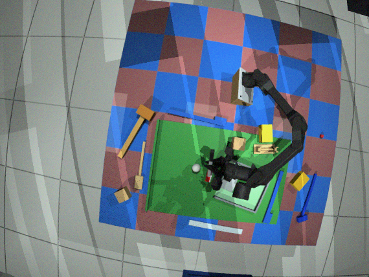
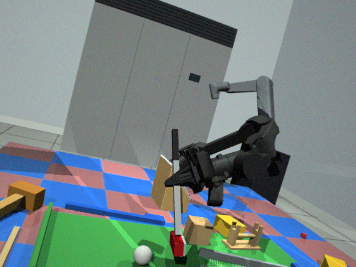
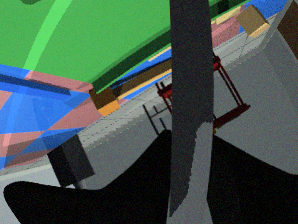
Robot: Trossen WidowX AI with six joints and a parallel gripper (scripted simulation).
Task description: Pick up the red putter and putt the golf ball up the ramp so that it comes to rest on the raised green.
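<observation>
Now: gripper tip 16 cm above the white golf ball, 4 cm short of it and 2 cm to the left of it. Also, from my gripper tip: red putter: 3 cm to the left, 1 cm below, 1 cm ahead; wooden stool: 33 cm to the left, 15 cm below, 8 cm behind; blue putter: 64 cm to the left, 19 cm ahead, 17 cm below.
</observation>
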